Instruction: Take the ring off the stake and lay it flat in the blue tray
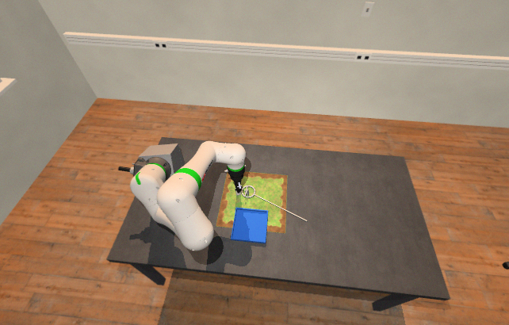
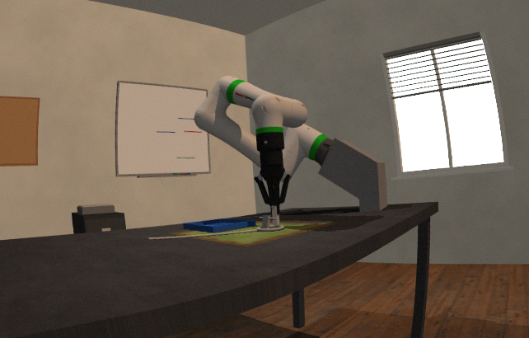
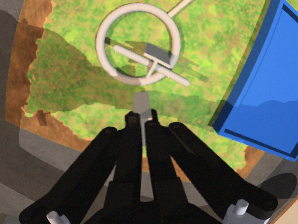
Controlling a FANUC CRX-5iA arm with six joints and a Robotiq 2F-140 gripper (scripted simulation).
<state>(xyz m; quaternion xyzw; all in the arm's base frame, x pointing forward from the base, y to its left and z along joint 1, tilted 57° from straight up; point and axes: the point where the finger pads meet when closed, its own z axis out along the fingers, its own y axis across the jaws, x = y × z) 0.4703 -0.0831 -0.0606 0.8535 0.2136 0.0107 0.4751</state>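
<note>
Now: the grey stake 5 cm ahead of my hand and 2 cm below it. Round my hand: blue tray (20 cm to the right, 8 cm ahead, 3 cm below); ring (6 cm ahead, 4 cm below, 2 cm to the left).
</note>
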